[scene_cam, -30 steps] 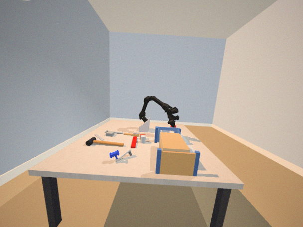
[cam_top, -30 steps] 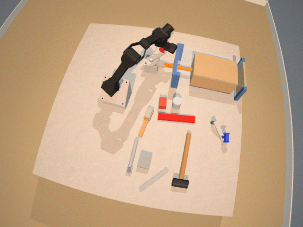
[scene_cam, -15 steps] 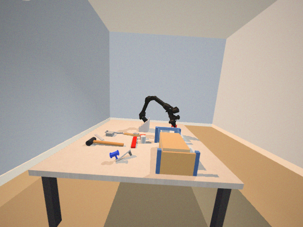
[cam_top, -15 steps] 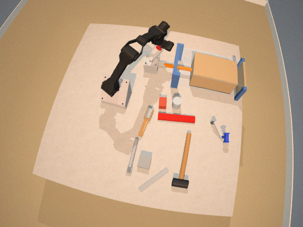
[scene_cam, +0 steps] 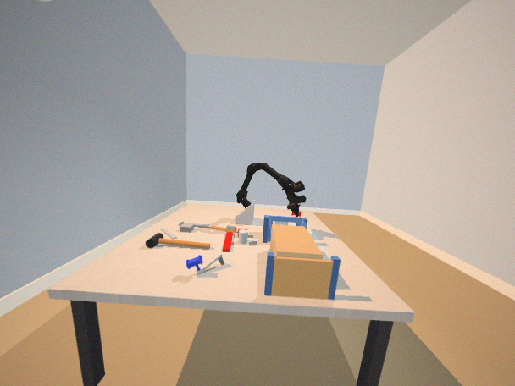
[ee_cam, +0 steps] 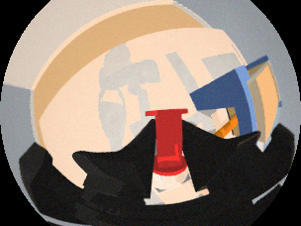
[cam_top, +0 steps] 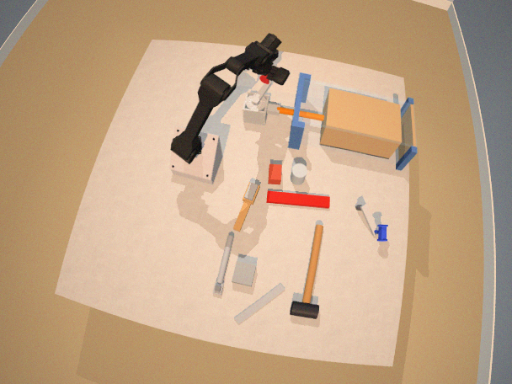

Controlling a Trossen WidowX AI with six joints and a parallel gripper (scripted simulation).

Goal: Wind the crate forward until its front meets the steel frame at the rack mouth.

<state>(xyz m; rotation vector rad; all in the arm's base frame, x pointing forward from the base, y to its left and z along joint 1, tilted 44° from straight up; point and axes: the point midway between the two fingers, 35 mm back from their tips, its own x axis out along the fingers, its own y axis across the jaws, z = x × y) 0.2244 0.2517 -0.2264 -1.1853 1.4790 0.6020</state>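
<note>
The blue frame lies 120 mm to the right of my gripper tip, 120 mm ahead of it and 30 mm below it. From my gripper tip the other things lie so: winch: 120 mm to the right, 100 mm below, 50 mm behind; red knob: 10 mm to the right, 10 mm behind; red bar: 460 mm to the right, 170 mm ahead, 130 mm below.
</note>
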